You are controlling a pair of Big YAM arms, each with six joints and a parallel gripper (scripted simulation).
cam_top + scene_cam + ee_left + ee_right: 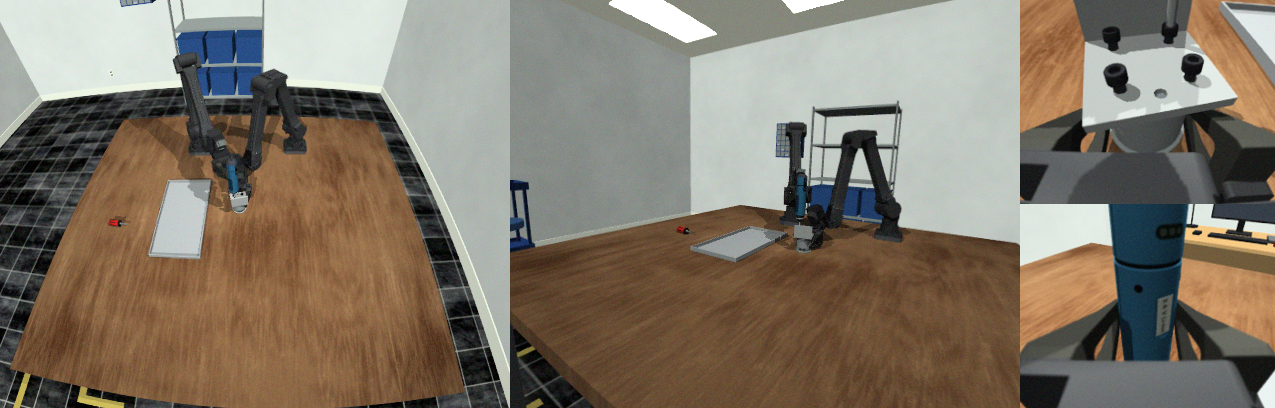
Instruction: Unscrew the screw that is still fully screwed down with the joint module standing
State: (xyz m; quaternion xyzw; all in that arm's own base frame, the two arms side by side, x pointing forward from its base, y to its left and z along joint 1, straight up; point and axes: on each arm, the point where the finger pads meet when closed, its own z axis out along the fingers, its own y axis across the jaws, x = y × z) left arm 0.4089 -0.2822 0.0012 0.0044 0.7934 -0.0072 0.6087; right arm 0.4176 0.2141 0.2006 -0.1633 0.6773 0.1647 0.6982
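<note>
The grey bracket is 5 cm above my left hand. Also, from my left hand: screw: 2 cm behind, 1 cm to the left, 5 cm above; then flat grey tray: 5 cm ahead, 26 cm to the right, 2 cm below; then small red-handled tool: 9 cm ahead, 56 cm to the right, 1 cm below.
</note>
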